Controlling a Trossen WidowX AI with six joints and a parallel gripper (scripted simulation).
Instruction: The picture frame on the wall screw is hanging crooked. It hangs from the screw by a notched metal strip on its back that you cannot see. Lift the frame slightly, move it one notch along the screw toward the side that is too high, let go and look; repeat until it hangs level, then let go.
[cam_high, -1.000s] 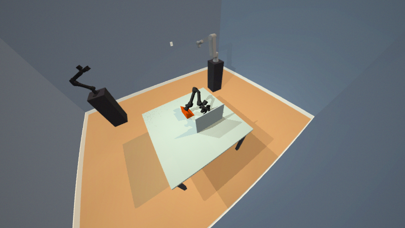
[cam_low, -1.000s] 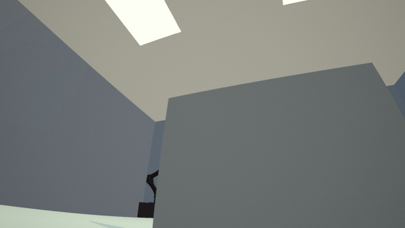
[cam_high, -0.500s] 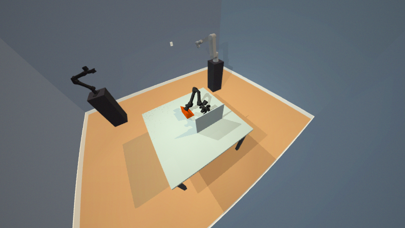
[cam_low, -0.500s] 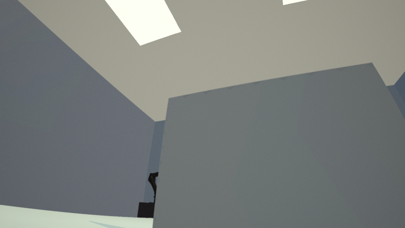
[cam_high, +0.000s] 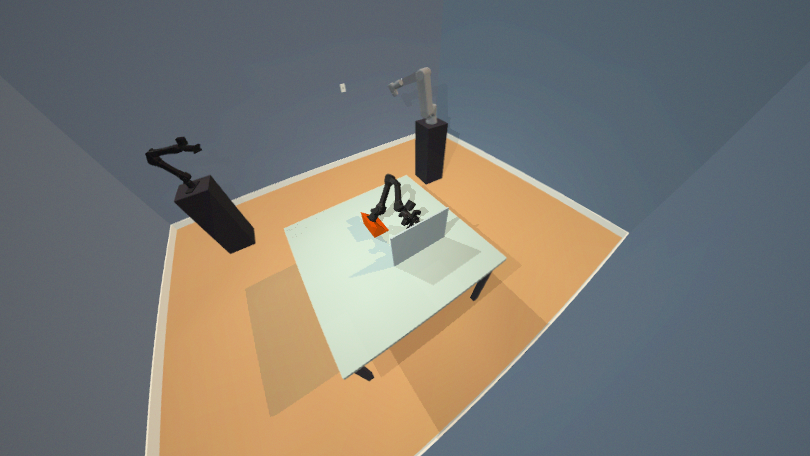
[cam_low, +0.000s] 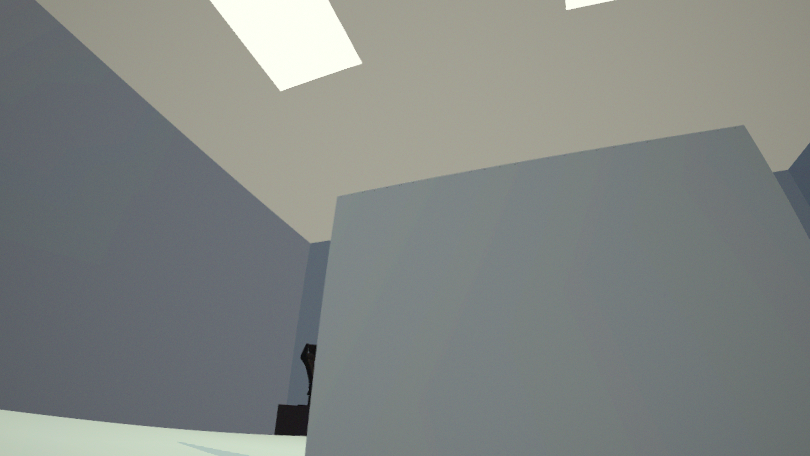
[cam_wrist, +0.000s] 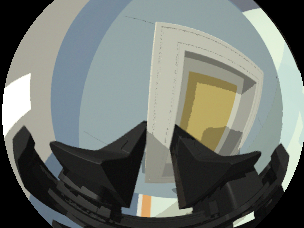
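The picture frame is 10 mm ahead of my gripper tip, 20 mm to the right of it and 50 mm below it. Also, from my gripper tip: wall panel: 20 mm ahead, 10 mm to the right, 60 mm below.
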